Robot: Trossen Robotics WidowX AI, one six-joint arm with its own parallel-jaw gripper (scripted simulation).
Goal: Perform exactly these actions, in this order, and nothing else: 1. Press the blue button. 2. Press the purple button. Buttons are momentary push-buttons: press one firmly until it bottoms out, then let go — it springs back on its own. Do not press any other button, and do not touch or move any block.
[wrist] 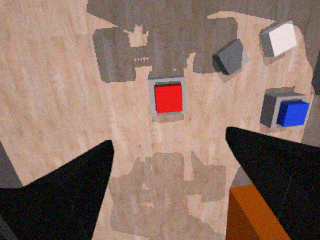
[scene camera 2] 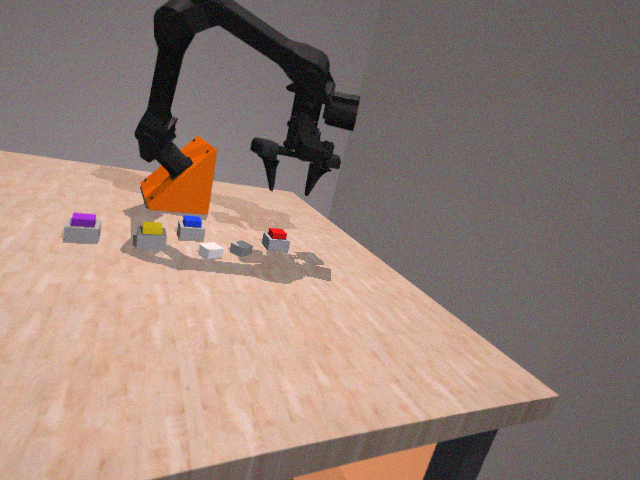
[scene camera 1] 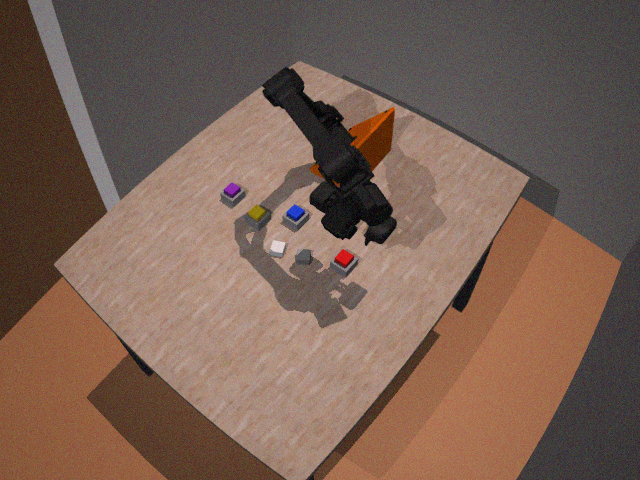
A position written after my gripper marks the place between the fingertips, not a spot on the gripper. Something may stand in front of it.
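My gripper point(scene camera 2: 289, 193) is open, and it's holding nothing. You'd also find the gripper in the wrist view point(wrist: 169, 139) and in scene camera 1 point(scene camera 1: 351, 235). I can see a red button point(wrist: 168, 97) too, plus a white block point(wrist: 280, 38) and a grey block point(wrist: 231, 57).
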